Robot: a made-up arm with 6 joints.
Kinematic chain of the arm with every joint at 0, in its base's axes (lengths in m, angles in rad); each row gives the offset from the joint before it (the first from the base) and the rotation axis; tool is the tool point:
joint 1: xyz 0 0 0.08 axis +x
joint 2: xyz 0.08 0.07 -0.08 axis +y
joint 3: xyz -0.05 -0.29 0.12 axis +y
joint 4: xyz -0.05 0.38 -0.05 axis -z
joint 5: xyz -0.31 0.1 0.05 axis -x
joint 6: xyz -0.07 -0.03 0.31 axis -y
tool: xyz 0 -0.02 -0.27
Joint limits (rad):
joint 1: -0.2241..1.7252
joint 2: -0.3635..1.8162
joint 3: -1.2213..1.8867
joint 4: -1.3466..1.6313
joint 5: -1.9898..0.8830
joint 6: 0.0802..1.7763
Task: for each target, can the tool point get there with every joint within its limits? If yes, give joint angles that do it. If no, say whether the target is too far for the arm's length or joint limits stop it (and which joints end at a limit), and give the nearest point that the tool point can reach.
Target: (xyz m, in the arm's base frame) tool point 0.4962 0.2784 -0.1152
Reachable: yes | joints 0.1000 1.4937 1.0620 0.2549 0.0659 1.6490
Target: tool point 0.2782 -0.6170 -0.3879
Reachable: no: joint limits stop it (at a limit: joint 1, joint 5, joint 6) | nearest point 0.1970 -0.3519 -0.0627 | short by 0.427 m
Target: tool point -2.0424 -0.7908 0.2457
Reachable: no: too far | nearest point -0.4771 -0.2114 0.2354 | short by 1.669 m
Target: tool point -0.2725 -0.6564 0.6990
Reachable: no: joint limits stop it (at a limit: joint 1, joint 5, joint 6) | nearest point -0.1618 -0.4227 0.4910 | short by 0.332 m
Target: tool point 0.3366 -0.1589 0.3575
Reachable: yes | joints 1.3285 0.4837 1.4094 1.3561 -0.8335 1.6081
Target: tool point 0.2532 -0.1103 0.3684
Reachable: yes | joints 0.8709 0.8266 0.5858 -0.2980 -0.0823 0.9754
